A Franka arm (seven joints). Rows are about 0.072 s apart.
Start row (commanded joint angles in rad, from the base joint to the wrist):
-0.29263, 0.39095, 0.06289, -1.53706, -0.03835, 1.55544, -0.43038
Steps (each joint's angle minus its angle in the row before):
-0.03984, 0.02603, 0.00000, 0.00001, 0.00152, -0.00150, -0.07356
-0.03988, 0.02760, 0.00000, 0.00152, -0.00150, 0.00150, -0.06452
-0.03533, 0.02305, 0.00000, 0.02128, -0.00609, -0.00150, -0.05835
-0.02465, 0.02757, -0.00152, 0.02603, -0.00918, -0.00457, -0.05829
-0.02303, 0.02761, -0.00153, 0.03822, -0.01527, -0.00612, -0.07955
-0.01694, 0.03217, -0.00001, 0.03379, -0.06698, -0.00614, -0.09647
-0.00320, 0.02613, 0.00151, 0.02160, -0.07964, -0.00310, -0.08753
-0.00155, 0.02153, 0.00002, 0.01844, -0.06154, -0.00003, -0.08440
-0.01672, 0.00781, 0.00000, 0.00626, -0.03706, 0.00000, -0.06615
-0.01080, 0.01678, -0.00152, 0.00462, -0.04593, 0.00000, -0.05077
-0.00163, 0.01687, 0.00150, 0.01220, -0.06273, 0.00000, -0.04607
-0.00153, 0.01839, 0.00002, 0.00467, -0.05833, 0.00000, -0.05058
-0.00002, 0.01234, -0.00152, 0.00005, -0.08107, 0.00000, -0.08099
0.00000, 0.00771, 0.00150, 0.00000, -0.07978, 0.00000, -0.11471
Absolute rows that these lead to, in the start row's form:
-0.33247, 0.41698, 0.06289, -1.53705, -0.03683, 1.55394, -0.50394
-0.37235, 0.44458, 0.06289, -1.53553, -0.03833, 1.55544, -0.56846
-0.40768, 0.46763, 0.06289, -1.51425, -0.04442, 1.55394, -0.62681
-0.43233, 0.49520, 0.06137, -1.48822, -0.05360, 1.54937, -0.68510
-0.45536, 0.52281, 0.05984, -1.45000, -0.06887, 1.54325, -0.76465
-0.47230, 0.55498, 0.05983, -1.41621, -0.13585, 1.53711, -0.86112
-0.47550, 0.58111, 0.06134, -1.39461, -0.21549, 1.53401, -0.94865
-0.47705, 0.60264, 0.06136, -1.37617, -0.27703, 1.53398, -1.03305
-0.49377, 0.61045, 0.06136, -1.36991, -0.31409, 1.53398, -1.09920
-0.50457, 0.62723, 0.05984, -1.36529, -0.36002, 1.53398, -1.14997
-0.50620, 0.64410, 0.06134, -1.35309, -0.42275, 1.53398, -1.19604
-0.50773, 0.66249, 0.06136, -1.34842, -0.48108, 1.53398, -1.24662
-0.50775, 0.67483, 0.05984, -1.34837, -0.56215, 1.53398, -1.32761
-0.50775, 0.68254, 0.06134, -1.34837, -0.64193, 1.53398, -1.44232

